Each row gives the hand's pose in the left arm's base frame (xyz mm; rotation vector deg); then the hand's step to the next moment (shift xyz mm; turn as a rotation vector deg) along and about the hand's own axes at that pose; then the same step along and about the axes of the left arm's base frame.
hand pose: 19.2 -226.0 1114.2 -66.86 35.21 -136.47
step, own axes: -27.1 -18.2 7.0 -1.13 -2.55 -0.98
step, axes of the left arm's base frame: 17.8 28.1 -3.0 -0.59 2.89 0.16
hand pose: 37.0 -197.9 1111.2 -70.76 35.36 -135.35
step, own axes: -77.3 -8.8 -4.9 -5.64 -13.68 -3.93
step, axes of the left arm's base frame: 35.4 49.6 -48.6 -2.30 15.03 1.82
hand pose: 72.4 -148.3 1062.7 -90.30 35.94 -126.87
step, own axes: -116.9 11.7 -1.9 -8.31 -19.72 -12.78
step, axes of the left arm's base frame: 35.9 51.3 -99.4 -9.99 22.83 0.47
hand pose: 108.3 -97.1 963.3 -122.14 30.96 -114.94
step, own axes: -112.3 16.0 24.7 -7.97 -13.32 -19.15
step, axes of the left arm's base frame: 18.4 23.6 -112.2 -17.22 17.61 -0.99
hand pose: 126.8 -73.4 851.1 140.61 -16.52 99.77
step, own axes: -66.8 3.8 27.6 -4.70 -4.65 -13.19
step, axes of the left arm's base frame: 3.2 -3.6 -72.2 -12.62 7.65 0.00
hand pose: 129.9 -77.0 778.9 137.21 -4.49 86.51
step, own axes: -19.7 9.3 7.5 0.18 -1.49 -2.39
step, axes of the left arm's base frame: -4.1 -13.3 -18.4 -1.69 2.12 0.77
